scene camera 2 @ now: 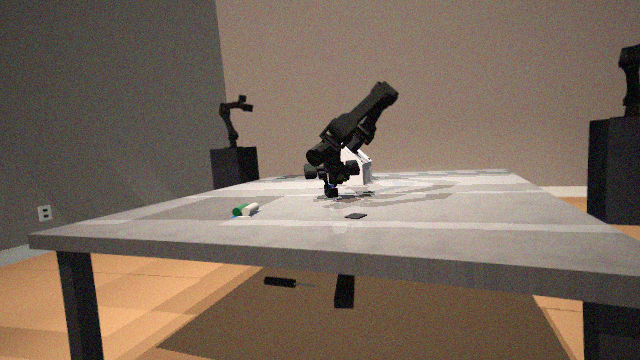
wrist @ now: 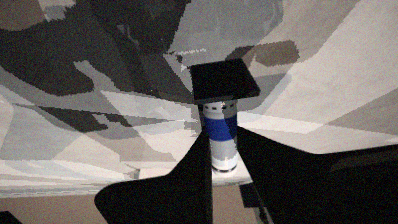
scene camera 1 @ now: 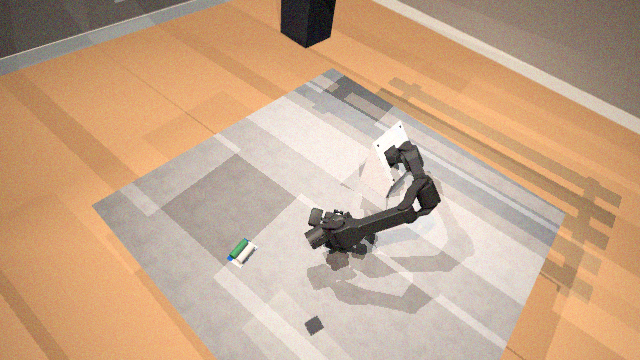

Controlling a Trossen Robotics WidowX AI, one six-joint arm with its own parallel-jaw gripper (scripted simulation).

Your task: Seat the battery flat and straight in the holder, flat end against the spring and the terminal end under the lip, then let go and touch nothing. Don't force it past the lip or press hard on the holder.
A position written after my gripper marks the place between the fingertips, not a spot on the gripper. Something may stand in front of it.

Observation:
I see my gripper (scene camera 2: 330,188) and a battery (wrist: 220,118).
My gripper also shows in the wrist view (wrist: 219,132).

